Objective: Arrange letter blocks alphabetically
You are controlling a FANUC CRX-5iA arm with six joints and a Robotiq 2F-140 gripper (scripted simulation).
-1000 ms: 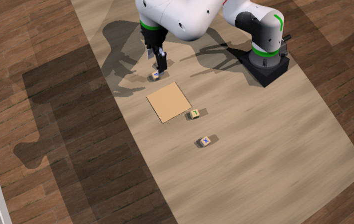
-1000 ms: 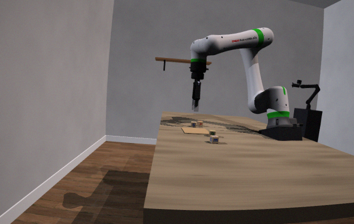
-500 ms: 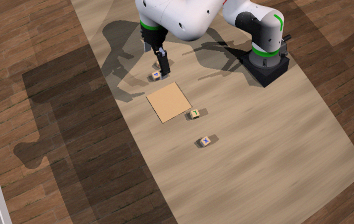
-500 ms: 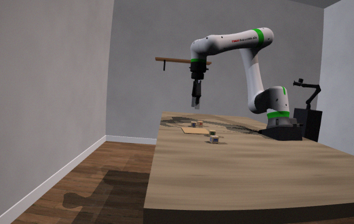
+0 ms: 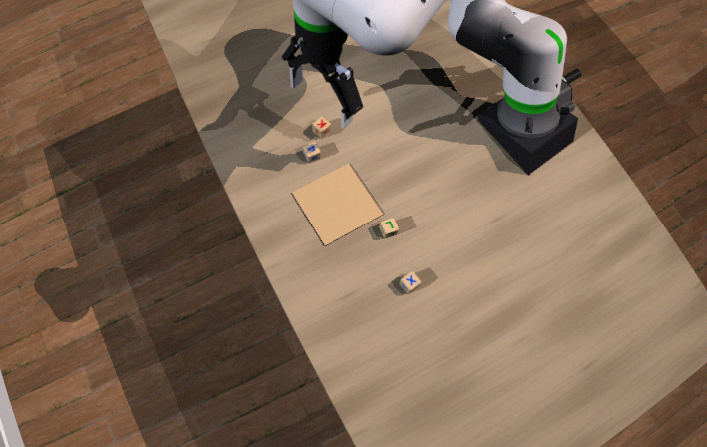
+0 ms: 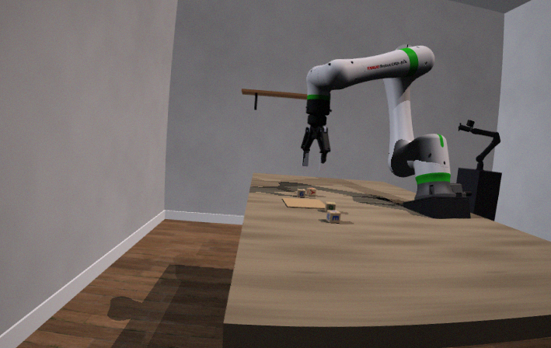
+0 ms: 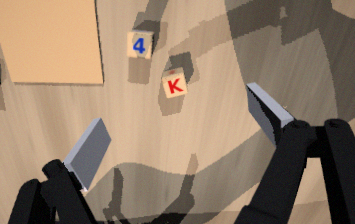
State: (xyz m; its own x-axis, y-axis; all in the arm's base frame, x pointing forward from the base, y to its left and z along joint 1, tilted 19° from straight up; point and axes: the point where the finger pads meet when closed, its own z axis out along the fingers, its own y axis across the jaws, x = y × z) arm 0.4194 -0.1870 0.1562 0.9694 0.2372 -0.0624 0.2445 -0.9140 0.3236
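The red K block is 11 cm below my hand. Round my hand: 4 block: 11 cm below, 5 cm ahead, 4 cm to the left; then L block: 28 cm to the left, 11 cm below, 1 cm ahead; then tan mat: 17 cm to the left, 12 cm below, 7 cm ahead.
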